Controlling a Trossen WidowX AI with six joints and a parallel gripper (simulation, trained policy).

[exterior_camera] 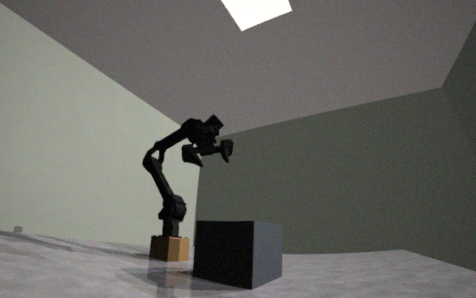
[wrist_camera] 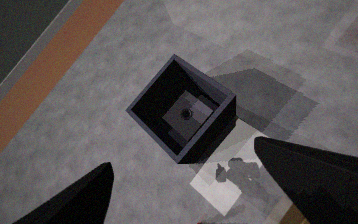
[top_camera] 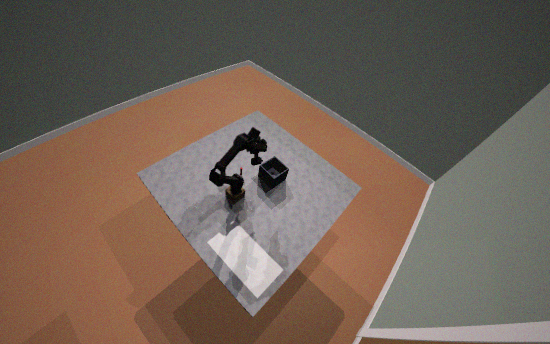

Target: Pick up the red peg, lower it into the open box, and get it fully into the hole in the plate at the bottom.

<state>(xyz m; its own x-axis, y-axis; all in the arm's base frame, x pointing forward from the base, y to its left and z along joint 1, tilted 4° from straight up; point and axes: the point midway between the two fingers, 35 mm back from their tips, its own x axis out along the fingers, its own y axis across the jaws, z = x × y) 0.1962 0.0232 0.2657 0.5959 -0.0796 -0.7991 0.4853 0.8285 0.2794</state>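
Right now the red peg is 29 cm below my gripper tip, 14 cm to the left of it and 7 cm behind it. From my gripper tip the other things lie so: grey plate: 29 cm below, 13 cm ahead, 1 cm to the right.
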